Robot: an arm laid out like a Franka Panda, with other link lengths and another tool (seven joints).
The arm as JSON. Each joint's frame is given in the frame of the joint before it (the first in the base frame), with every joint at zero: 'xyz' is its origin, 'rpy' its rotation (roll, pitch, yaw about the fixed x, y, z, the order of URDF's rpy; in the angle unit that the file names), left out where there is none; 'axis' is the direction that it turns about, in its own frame. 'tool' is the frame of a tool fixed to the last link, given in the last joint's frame.
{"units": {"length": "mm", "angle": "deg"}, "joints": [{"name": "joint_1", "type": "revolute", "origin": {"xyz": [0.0, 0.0, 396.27], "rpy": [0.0, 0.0, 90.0]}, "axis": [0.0, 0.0, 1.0]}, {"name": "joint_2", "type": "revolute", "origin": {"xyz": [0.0, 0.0, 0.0], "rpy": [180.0, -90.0, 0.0]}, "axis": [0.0, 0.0, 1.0]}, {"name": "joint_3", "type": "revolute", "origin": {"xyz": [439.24, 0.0, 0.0], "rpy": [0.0, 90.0, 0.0]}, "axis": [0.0, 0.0, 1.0]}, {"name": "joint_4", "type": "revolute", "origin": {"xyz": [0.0, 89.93, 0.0], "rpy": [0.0, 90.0, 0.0]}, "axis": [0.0, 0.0, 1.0]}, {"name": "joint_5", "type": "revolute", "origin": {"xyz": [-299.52, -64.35, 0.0], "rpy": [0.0, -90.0, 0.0]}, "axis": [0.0, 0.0, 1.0]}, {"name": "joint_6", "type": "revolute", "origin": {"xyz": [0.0, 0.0, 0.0], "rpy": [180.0, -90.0, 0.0]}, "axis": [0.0, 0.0, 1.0]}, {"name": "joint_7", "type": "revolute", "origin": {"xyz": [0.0, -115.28, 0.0], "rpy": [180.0, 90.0, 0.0]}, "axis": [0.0, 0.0, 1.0]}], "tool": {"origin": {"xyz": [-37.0, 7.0, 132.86], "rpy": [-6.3, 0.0, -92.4]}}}
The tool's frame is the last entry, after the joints.
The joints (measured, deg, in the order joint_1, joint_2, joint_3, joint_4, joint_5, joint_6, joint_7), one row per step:
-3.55, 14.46, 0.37, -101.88, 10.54, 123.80, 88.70
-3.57, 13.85, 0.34, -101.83, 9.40, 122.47, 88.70
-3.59, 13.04, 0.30, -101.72, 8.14, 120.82, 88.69
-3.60, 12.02, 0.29, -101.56, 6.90, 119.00, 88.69
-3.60, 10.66, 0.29, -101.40, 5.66, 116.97, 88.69
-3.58, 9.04, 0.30, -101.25, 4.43, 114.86, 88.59
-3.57, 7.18, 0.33, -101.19, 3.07, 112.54, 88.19
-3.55, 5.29, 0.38, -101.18, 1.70, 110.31, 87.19
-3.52, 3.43, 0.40, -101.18, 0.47, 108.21, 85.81
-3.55, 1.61, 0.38, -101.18, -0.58, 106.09, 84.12
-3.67, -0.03, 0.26, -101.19, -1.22, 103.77, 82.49
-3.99, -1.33, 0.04, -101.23, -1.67, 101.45, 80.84
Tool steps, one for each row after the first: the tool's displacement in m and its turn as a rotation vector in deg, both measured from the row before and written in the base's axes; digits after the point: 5 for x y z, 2 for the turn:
-0.00495, -0.00099, 0.00436, -0.90, 0.70, 0.66
-0.00628, -0.00118, 0.00626, -1.01, 0.77, 0.72
-0.00742, -0.00084, 0.00840, -1.00, 0.68, 0.71
-0.00945, -0.00067, 0.01133, -1.03, 0.56, 0.69
-0.01108, -0.00053, 0.01346, -1.07, 0.39, 0.75
-0.01329, -0.00091, 0.01451, -1.25, 0.44, 1.03
-0.01378, -0.00128, 0.01422, -1.34, 0.36, 1.57
-0.01378, -0.00168, 0.01371, -1.26, 0.28, 1.80
-0.01404, -0.00257, 0.01294, -1.12, 0.36, 1.88
-0.01404, -0.00348, 0.01060, -0.69, 0.75, 1.49
-0.01274, -0.00568, 0.00725, -0.44, 1.13, 1.13

